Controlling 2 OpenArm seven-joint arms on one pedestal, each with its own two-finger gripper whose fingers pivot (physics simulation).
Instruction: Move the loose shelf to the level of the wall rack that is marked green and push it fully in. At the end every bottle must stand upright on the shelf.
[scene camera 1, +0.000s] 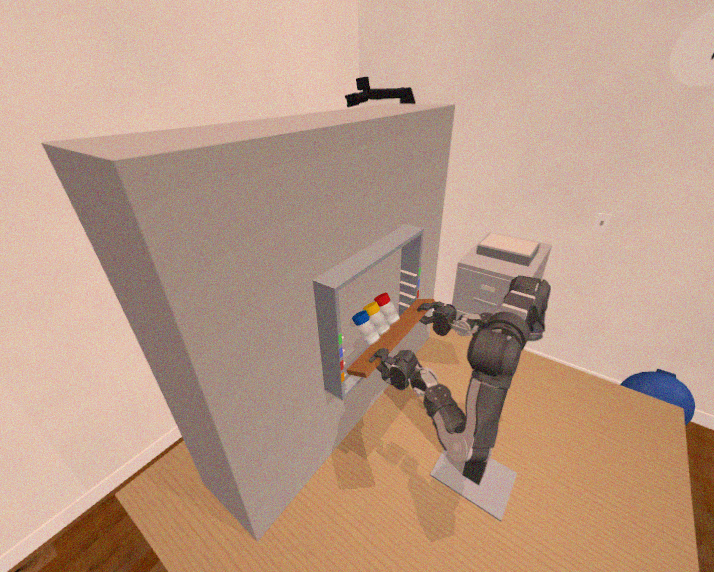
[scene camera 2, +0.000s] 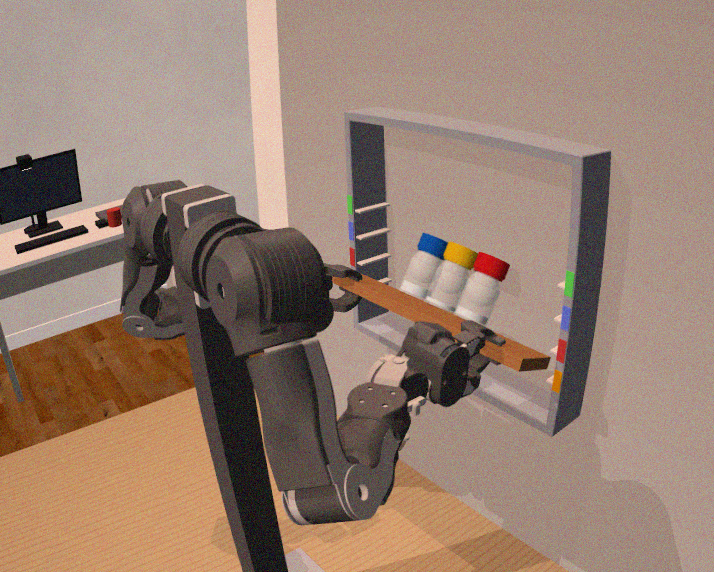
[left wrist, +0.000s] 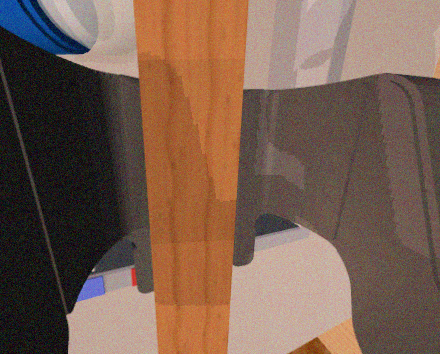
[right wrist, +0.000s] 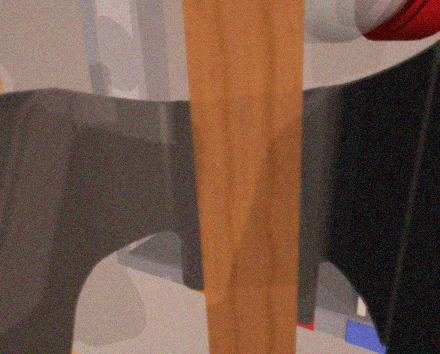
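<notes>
The brown loose shelf (scene camera 1: 396, 336) (scene camera 2: 408, 302) (left wrist: 190, 125) (right wrist: 250, 150) is held in front of the wall rack (scene camera 1: 327, 333) (scene camera 2: 476, 137) and looks pitched towards the wall. Its ends appear lower than the green marks (scene camera 1: 340, 340) (scene camera 2: 569, 284); its exact depth is unclear. The blue-capped bottle (scene camera 1: 367, 330) (scene camera 2: 418, 274), yellow-capped bottle (scene camera 1: 379, 320) (scene camera 2: 449, 286) and red-capped bottle (scene camera 1: 389, 308) (scene camera 2: 476, 297) lean together towards the wall; their bases are partly hidden. My left gripper (scene camera 1: 378, 357) (scene camera 2: 351, 287) (left wrist: 194, 275) and right gripper (scene camera 1: 426, 309) (scene camera 2: 493, 350) (right wrist: 250, 305) are shut on the shelf.
The rack's side walls carry pale ledges (scene camera 2: 372, 234), with blue (scene camera 2: 566, 318), red (scene camera 2: 561, 351) and orange marks (scene camera 2: 557, 380) below green. The thick grey wall (scene camera 1: 268, 208) stands behind the rack. The wooden table (scene camera 1: 572, 464) lies below the arms.
</notes>
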